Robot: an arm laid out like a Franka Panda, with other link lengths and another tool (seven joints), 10 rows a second.
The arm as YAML. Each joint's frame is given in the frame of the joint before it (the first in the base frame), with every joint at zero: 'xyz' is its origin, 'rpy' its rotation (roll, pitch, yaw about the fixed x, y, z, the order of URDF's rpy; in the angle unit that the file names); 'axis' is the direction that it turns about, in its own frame. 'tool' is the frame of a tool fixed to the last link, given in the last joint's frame.
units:
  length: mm
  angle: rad
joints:
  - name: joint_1
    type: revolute
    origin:
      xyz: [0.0, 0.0, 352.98]
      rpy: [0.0, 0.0, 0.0]
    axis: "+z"
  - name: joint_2
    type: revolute
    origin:
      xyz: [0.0, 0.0, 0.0]
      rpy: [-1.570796, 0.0, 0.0]
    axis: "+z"
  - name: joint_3
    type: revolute
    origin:
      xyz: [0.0, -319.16, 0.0]
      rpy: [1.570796, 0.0, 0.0]
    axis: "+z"
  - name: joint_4
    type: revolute
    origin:
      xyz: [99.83, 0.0, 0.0]
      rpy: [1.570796, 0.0, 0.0]
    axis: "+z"
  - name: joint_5
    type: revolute
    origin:
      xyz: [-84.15, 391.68, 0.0]
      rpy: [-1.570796, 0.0, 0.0]
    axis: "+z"
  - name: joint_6
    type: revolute
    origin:
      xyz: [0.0, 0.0, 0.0]
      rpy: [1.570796, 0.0, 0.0]
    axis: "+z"
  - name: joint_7
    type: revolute
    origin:
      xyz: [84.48, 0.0, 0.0]
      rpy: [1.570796, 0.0, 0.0]
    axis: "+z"
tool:
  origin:
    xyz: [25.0, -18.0, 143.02]
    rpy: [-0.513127, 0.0, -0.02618]
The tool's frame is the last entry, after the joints.
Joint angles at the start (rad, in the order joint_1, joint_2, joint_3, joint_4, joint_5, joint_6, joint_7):
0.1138, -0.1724, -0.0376, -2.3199, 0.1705, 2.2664, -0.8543
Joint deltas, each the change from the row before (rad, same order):
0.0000, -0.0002, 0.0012, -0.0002, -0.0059, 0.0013, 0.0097
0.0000, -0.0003, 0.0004, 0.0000, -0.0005, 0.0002, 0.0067
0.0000, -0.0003, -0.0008, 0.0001, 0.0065, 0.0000, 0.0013
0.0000, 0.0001, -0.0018, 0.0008, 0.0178, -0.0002, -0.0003
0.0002, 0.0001, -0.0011, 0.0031, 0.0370, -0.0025, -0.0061
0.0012, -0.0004, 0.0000, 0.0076, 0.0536, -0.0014, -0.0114
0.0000, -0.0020, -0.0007, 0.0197, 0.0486, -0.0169, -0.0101
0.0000, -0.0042, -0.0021, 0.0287, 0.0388, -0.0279, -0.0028
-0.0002, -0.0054, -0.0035, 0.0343, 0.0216, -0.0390, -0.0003
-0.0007, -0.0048, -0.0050, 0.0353, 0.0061, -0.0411, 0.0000
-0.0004, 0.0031, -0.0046, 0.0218, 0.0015, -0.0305, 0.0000
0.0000, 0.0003, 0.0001, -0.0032, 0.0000, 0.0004, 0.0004
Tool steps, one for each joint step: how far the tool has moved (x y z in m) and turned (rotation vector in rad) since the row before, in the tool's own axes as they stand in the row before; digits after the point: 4 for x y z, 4 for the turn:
0.0003, -0.0001, 0.0001, -0.0038, -0.0047, 0.0027
0.0003, 0.0001, -0.0001, -0.0006, -0.0029, 0.0052
0.0001, 0.0004, -0.0002, 0.0029, 0.0006, 0.0075
0.0005, 0.0009, -0.0005, 0.0084, 0.0033, 0.0166
0.0022, 0.0008, -0.0019, 0.0183, 0.0106, 0.0267
0.0052, 0.0016, -0.0044, 0.0227, 0.0220, 0.0356
0.0070, 0.0044, -0.0084, 0.0234, 0.0224, 0.0313
0.0086, 0.0063, -0.0120, 0.0210, 0.0206, 0.0279
0.0083, 0.0068, -0.0140, 0.0175, 0.0154, 0.0134
0.0068, 0.0072, -0.0138, 0.0106, 0.0103, 0.0013
0.0025, 0.0035, -0.0051, 0.0123, -0.0025, -0.0021
-0.0009, -0.0009, 0.0013, 0.0018, -0.0028, 0.0001

